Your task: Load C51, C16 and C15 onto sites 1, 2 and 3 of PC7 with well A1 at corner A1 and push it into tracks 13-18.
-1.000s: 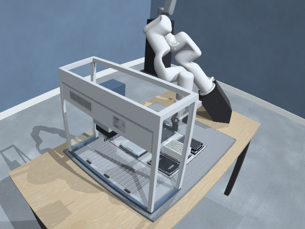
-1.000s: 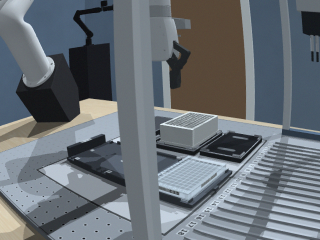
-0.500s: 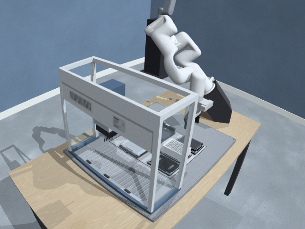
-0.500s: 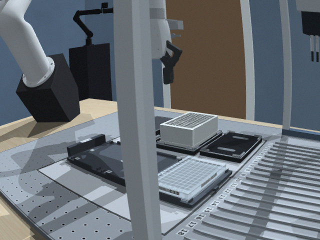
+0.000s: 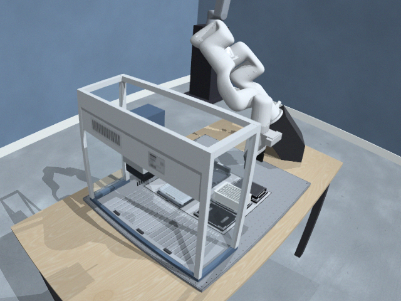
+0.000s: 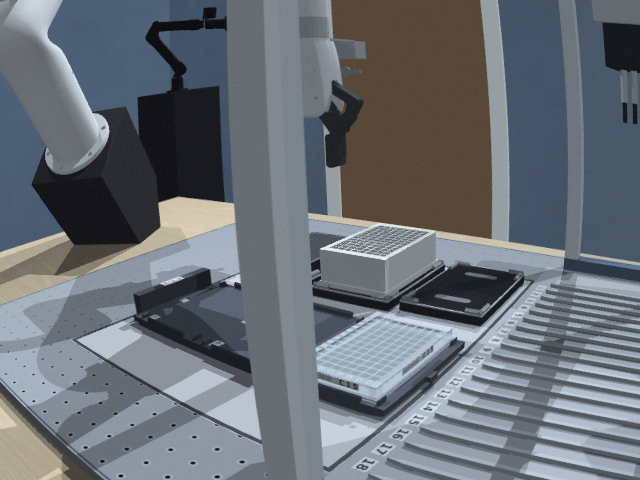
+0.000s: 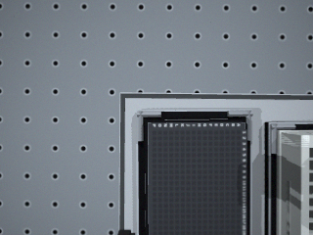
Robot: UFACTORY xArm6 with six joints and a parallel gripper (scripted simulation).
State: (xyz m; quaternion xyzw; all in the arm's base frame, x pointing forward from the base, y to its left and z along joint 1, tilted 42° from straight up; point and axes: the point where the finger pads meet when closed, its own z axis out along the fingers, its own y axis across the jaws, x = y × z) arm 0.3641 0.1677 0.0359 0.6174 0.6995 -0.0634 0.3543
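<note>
The black 384-well plate C16 is 12 cm below my hand. From my hand the other things lie so: black carrier PC7 (20 cm to the right, 13 cm below, 11 cm ahead); then white frame post (42 cm to the right, 31 cm ahead, 11 cm above).
</note>
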